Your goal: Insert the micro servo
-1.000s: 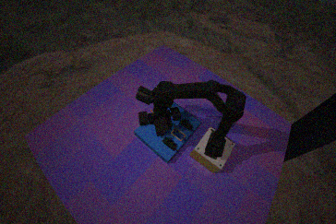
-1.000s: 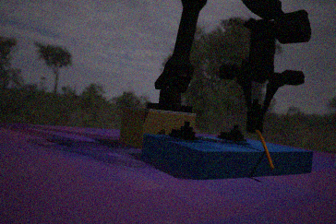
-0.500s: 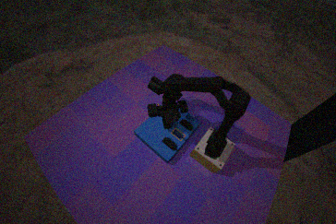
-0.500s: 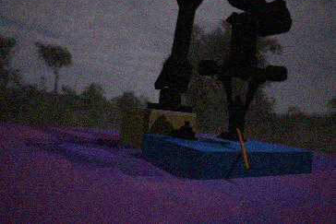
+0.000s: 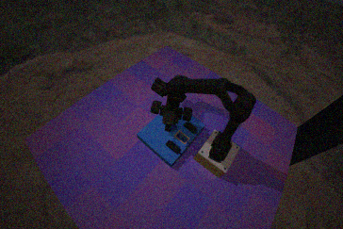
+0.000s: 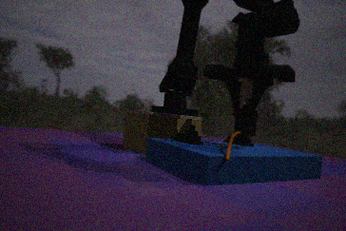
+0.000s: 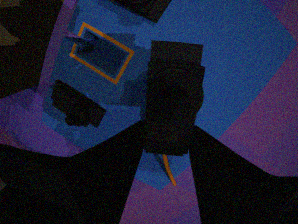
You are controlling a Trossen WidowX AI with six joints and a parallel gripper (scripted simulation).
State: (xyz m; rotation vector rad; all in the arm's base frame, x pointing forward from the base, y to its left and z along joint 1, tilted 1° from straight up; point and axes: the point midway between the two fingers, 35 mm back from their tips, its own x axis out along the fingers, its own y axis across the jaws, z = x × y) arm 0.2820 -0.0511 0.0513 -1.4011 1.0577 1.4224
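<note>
My gripper tip is now 1 cm short of the blue deck and 10 cm above it.
</note>
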